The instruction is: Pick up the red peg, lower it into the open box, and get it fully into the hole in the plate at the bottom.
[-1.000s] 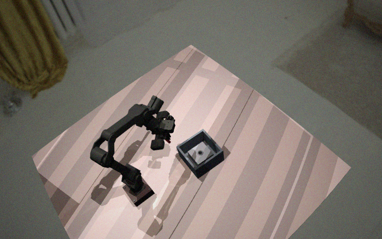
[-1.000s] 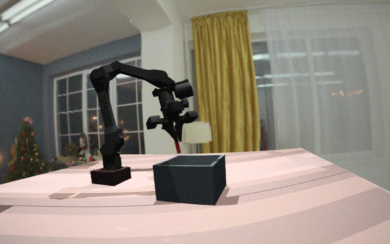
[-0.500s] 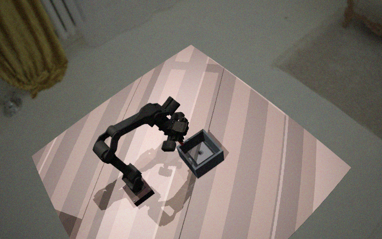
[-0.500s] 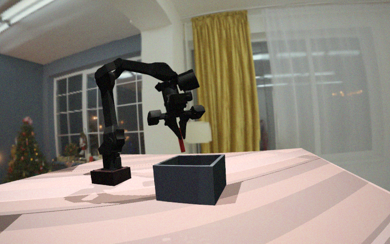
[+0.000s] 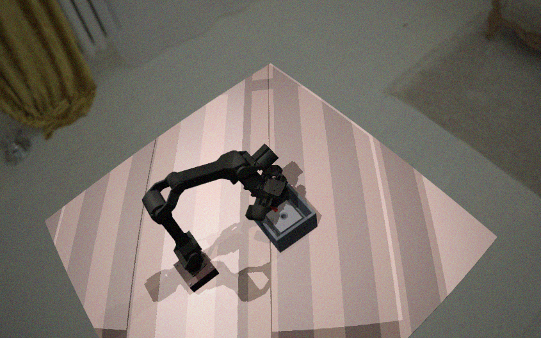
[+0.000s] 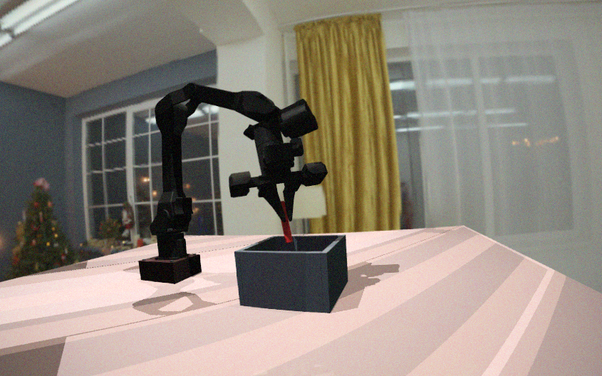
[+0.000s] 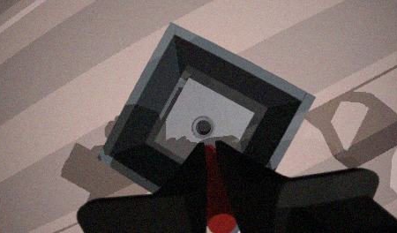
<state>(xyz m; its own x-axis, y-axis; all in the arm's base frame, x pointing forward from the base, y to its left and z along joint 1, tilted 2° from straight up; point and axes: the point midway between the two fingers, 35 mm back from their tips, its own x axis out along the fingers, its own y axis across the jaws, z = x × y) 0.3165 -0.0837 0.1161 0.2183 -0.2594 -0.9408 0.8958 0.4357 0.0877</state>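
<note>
My gripper tip is 1 cm past the red peg and 2 cm to the right of it. Also, from my gripper tip: blue-grey box: 1 cm ahead, 1 cm to the right, 11 cm below; then white plate: 1 cm ahead, 1 cm to the right, 9 cm below.
</note>
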